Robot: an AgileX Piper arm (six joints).
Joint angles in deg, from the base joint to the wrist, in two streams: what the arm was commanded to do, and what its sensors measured. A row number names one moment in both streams.
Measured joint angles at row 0:
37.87 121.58 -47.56 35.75 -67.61 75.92
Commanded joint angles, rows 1 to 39:
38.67 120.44 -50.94 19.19 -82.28 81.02
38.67 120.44 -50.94 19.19 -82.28 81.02
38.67 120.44 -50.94 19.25 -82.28 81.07
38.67 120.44 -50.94 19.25 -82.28 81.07
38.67 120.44 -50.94 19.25 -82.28 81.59
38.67 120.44 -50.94 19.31 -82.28 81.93
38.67 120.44 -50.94 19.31 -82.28 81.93
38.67 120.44 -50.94 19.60 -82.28 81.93
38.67 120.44 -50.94 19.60 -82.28 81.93
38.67 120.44 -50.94 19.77 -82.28 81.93
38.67 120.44 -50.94 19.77 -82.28 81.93
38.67 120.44 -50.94 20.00 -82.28 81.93
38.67 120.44 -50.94 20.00 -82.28 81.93
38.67 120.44 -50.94 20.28 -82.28 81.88
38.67 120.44 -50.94 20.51 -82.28 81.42
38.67 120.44 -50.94 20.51 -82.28 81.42
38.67 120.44 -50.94 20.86 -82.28 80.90
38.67 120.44 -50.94 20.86 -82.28 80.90
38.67 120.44 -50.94 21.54 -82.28 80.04
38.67 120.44 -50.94 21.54 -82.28 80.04
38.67 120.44 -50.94 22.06 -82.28 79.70
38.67 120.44 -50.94 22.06 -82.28 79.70
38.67 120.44 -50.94 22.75 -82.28 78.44
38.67 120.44 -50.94 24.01 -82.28 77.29
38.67 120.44 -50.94 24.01 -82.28 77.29
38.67 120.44 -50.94 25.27 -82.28 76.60
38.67 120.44 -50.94 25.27 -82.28 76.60
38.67 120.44 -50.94 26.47 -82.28 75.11
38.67 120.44 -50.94 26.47 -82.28 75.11
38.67 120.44 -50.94 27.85 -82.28 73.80
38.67 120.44 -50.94 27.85 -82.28 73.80
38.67 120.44 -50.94 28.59 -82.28 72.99
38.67 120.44 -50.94 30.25 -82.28 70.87
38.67 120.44 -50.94 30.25 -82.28 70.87
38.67 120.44 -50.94 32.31 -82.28 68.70
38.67 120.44 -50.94 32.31 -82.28 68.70
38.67 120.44 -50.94 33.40 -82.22 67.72
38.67 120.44 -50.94 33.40 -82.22 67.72
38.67 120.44 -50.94 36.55 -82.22 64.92
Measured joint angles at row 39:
38.67 121.58 -48.53 39.88 -66.86 69.16
